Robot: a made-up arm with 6 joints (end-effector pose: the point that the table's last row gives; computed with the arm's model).
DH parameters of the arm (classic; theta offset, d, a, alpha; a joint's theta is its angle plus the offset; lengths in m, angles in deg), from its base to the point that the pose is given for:
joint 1: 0 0.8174 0.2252 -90
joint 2: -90 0 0.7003 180
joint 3: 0 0 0.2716 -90
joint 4: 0 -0.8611 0 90
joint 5: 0 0 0 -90
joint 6: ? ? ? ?
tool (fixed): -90 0 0 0
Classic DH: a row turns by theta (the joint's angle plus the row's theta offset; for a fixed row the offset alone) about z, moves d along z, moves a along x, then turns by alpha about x.
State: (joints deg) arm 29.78 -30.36 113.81 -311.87 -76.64 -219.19
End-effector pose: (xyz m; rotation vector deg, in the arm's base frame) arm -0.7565 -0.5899 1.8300 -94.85 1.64 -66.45
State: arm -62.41 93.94 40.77 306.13 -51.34 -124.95
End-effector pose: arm 0.8733 -1.4150 0.0969 -107.28 12.17 65.09
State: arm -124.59 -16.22 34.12 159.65 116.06 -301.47
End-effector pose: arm -0.2010 -0.3950 2.1614 -115.87 74.62 85.00
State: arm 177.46 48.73 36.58 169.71 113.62 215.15
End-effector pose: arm -1.5410 0.0375 1.2137 124.13 9.72 -68.72
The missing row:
joint 6: 90 -0.1881 0 90
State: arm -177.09 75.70 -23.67 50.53 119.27 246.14
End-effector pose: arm -1.1416 -0.1849 0.1703 40.34 -120.65 -52.98
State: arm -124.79 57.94 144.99 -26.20 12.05 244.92
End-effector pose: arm -0.3372 -0.4550 2.2486 5.40 -87.63 20.11
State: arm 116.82 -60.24 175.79 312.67 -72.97 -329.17
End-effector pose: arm 0.2296 -0.7473 0.3215 99.57 -138.67 -1.73
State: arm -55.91 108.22 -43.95 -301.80 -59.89 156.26
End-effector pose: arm -0.0404 -0.1870 -0.0120 11.53 -39.11 165.42
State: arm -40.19 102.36 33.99 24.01 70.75 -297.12
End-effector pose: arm 1.3092 -1.0114 -0.0307 -71.01 10.42 -15.65
